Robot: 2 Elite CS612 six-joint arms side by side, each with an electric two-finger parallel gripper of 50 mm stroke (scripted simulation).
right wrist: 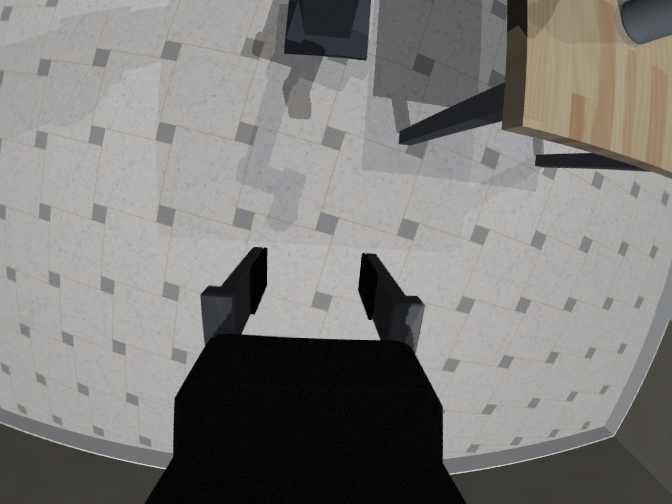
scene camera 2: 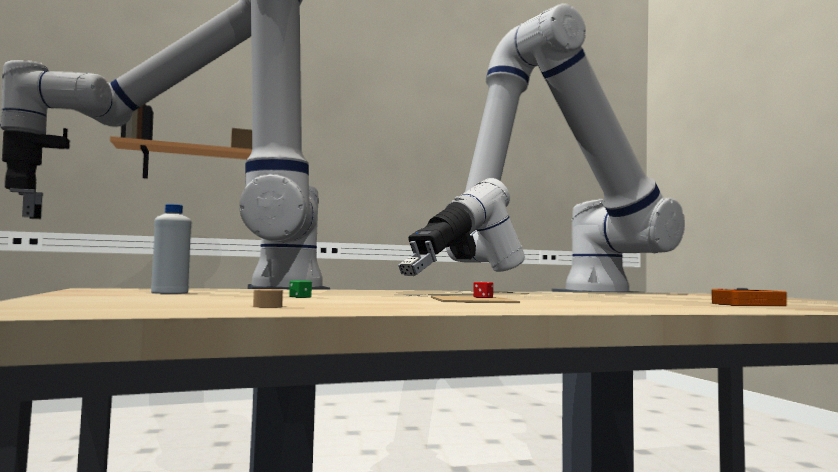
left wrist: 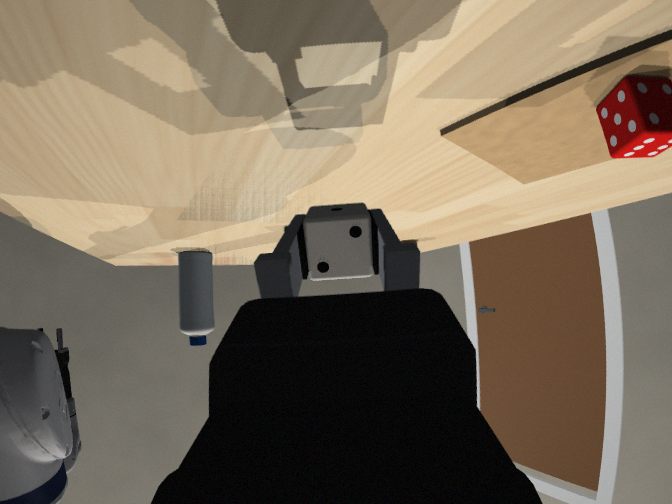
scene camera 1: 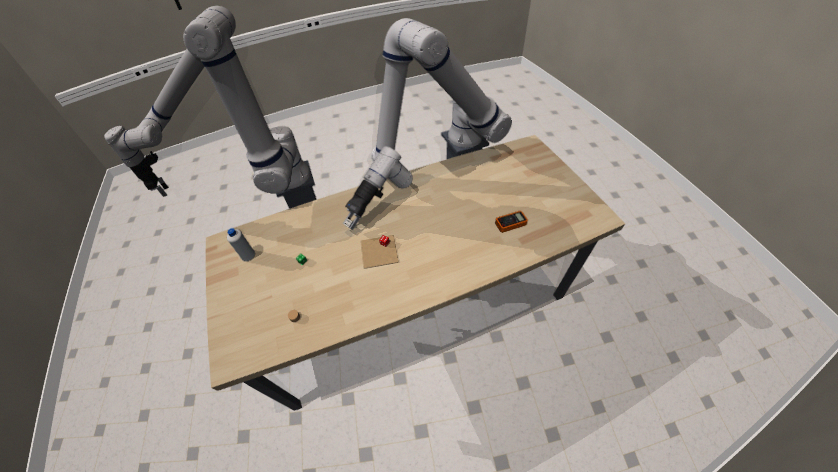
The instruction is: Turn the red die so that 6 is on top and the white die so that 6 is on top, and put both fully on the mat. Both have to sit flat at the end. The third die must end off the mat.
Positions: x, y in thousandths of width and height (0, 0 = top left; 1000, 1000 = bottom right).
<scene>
In view: my left gripper (scene camera 2: 486, 571), my right gripper (scene camera 2: 38, 461) and a brown mat (scene camera 1: 447, 539).
The brown mat also shows in the left wrist view (left wrist: 824, 255). My left gripper is seen too in the left wrist view (left wrist: 505, 459). My right gripper also shows in the right wrist view (right wrist: 467, 535). The right wrist view does not show the brown mat: it is out of frame.
</scene>
